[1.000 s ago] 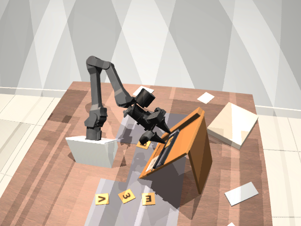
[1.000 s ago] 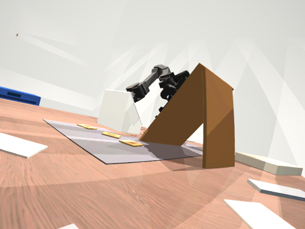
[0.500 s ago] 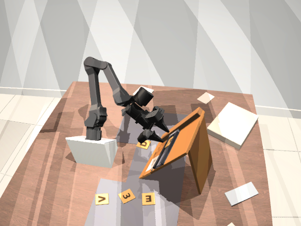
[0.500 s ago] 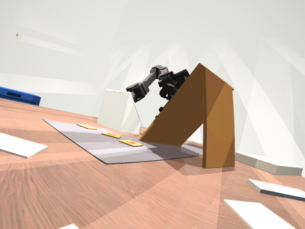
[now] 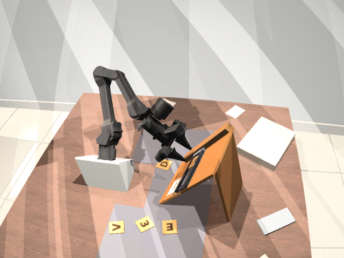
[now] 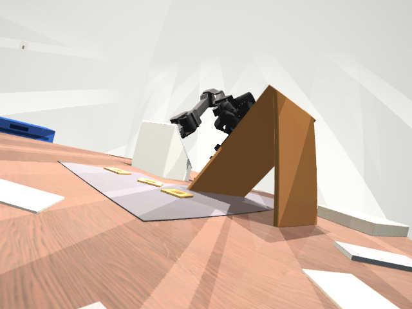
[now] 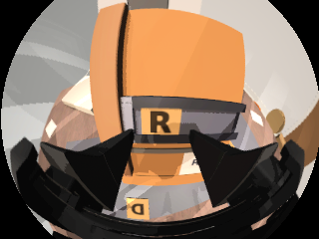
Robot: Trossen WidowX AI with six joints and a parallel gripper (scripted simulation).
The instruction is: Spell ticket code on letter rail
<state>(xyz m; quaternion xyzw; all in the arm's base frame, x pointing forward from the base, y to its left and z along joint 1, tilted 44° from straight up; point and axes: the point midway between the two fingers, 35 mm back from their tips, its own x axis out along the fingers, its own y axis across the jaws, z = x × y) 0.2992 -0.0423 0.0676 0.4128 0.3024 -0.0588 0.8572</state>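
My gripper tip is now 3 cm short of the letter tile, 1 cm to the left of it and 2 cm above it. Also, from my gripper tip: white ticket 5 cm behind, 7 cm to the right, 10 cm below; thick white slab 39 cm ahead, 23 cm to the left, 16 cm below; grey mat 13 cm behind, 3 cm to the right, 17 cm below.
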